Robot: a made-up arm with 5 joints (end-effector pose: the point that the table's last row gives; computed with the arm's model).
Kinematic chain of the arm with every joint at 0, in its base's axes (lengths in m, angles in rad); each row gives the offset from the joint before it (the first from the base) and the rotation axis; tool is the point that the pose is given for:
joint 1: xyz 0 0 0.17 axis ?
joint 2: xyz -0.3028 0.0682 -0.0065 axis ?
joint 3: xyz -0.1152 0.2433 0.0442 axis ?
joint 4: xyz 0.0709 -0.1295 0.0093 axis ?
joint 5: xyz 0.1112 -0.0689 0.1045 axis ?
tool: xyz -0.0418 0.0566 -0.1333
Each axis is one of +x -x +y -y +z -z.
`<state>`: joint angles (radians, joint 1 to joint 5).
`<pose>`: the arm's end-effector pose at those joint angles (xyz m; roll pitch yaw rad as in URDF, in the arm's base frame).
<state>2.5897 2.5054 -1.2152 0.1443 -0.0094</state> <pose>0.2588 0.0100 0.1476 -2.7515 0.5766 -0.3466</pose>
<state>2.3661 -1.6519 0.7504 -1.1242 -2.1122</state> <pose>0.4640 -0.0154 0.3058 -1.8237 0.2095 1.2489</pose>
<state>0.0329 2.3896 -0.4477 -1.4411 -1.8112</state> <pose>-0.0013 0.1274 0.2530 -1.2635 -1.2281 0.6887</pose>
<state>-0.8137 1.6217 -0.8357 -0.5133 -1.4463</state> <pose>-0.2170 0.2584 0.2256 2.7648 -0.7233 -2.8442</pose>
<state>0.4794 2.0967 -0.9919 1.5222 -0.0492</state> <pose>-0.1485 0.0463 0.2976 -0.3753 0.2517 -2.2622</pose>
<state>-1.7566 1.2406 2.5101 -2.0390 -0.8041</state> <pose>0.0255 0.2034 0.0133 2.3964 -0.3766 -1.1348</pose>
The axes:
joint 1: +y
joint 2: -z
joint 3: +y
joint 4: +y
joint 5: -x

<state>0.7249 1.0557 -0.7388 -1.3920 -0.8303</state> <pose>-0.0847 0.2913 0.4070 -0.9470 -0.9403 0.9012</pose>
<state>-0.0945 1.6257 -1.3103 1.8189 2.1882</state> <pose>-0.4168 0.0528 0.3245 -2.0800 0.5113 -1.5728</pose>
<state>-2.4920 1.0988 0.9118 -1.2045 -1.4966</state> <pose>0.0351 0.1880 -0.0476 -2.2143 -0.0335 -2.1194</pose>
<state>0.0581 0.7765 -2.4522 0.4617 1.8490</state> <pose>-0.5671 0.1962 0.3068 1.4024 -1.1905 2.2639</pose>
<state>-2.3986 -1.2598 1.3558 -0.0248 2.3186</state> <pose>0.1831 0.1114 0.0840 2.4344 -0.8703 0.3584</pose>
